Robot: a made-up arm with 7 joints.
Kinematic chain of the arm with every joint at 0, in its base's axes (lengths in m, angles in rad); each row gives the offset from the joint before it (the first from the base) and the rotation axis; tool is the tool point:
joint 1: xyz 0 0.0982 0 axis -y
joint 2: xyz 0 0.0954 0 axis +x
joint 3: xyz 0 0 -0.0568 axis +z
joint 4: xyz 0 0 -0.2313 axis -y
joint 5: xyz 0 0 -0.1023 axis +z
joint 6: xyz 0 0 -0.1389 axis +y
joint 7: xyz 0 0 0 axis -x
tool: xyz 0 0 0
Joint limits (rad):
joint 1: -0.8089..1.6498
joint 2: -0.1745..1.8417
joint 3: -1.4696..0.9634
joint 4: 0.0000..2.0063
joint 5: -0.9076..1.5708
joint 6: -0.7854..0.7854
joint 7: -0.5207..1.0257
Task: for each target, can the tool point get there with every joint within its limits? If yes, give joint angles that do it. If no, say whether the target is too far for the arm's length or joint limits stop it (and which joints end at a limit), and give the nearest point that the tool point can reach.
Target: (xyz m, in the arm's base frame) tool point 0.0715 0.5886 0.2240
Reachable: yes | joints 0.4141 1.6648 0.7269 1.0419 0.2841 -0.1484 0.1734
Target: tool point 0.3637 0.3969 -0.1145
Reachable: yes | joints 0.6282 0.6395 -0.0867 1.2367 0.4241 -0.3960 0.8664
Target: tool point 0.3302 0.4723 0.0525
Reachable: yes | joints 1.1484 0.4410 0.6265 1.2162 -0.3437 -0.5124 -0.2331
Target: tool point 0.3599 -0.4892 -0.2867
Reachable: no: too far | nearest point 0.2730 -0.0877 -0.2175 | short by 0.417 m
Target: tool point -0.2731 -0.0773 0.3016
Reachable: no: joint limits stop it (at a limit: joint 2, joint 3, joint 4) | nearest point -0.1715 0.3251 0.1894 | short by 0.430 m
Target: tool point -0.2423 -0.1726 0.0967
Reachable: no: joint limits stop it (at a limit: joint 1, joint 2, joint 3) | nearest point -0.1013 -0.0633 -0.1282 | short by 0.287 m
